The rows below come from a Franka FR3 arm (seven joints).
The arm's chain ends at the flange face. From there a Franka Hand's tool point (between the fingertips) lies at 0.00 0.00 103.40 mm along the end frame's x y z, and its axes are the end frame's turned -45 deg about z.
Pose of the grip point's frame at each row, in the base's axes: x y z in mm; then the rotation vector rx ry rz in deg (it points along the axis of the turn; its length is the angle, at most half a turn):
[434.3, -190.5, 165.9, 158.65, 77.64, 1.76]
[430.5, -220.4, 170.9, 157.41, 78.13, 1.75]
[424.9, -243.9, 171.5, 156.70, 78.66, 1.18]
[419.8, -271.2, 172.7, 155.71, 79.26, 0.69]
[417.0, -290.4, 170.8, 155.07, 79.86, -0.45]
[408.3, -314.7, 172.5, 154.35, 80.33, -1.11]
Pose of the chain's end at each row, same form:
[429.8, -186.0, 269.1, 176.95, 11.06, 3.62]
[425.2, -214.4, 274.0, 176.05, 11.99, 4.13]
[419.9, -237.0, 274.5, 175.48, 12.75, 3.83]
[414.8, -263.1, 275.7, 174.72, 13.68, 3.73]
[412.9, -281.2, 273.7, 174.12, 14.46, 2.84]
[404.5, -304.5, 275.3, 173.50, 15.16, 2.46]

